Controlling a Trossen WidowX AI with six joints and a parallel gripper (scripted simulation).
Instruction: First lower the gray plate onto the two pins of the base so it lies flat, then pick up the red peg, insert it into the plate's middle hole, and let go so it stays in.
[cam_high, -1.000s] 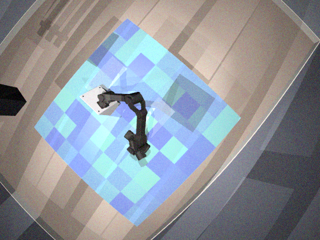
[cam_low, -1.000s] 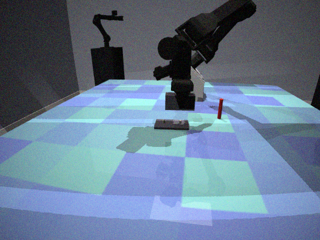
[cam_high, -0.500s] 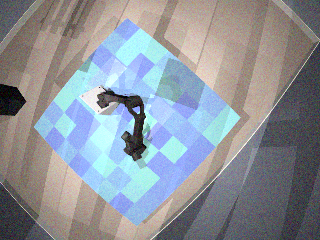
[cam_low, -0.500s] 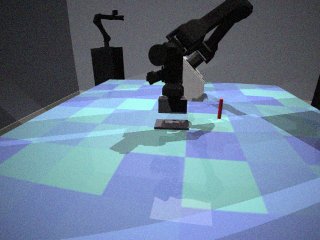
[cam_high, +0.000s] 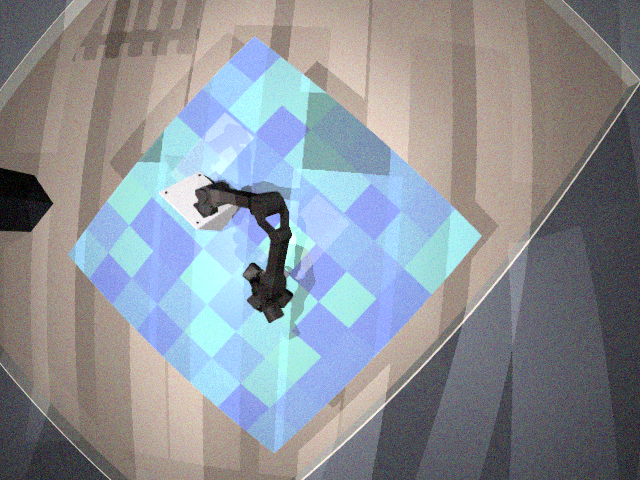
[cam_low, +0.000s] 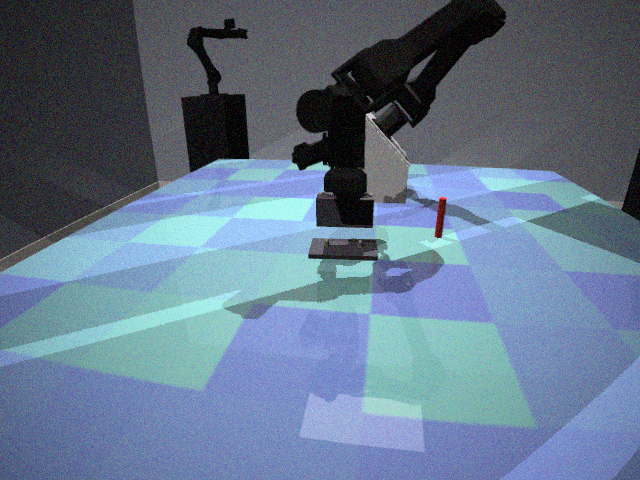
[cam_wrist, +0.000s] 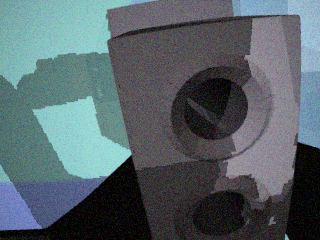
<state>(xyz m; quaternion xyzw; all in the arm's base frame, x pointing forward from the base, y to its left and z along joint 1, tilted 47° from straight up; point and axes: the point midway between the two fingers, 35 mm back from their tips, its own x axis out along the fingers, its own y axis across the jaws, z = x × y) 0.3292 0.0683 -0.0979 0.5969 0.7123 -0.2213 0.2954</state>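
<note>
Right now the gray base is 5 cm below my gripper tip. Round my gripper tip: plate (3 cm above); red peg (11 cm behind, 17 cm to the left, 2 cm below).
</note>
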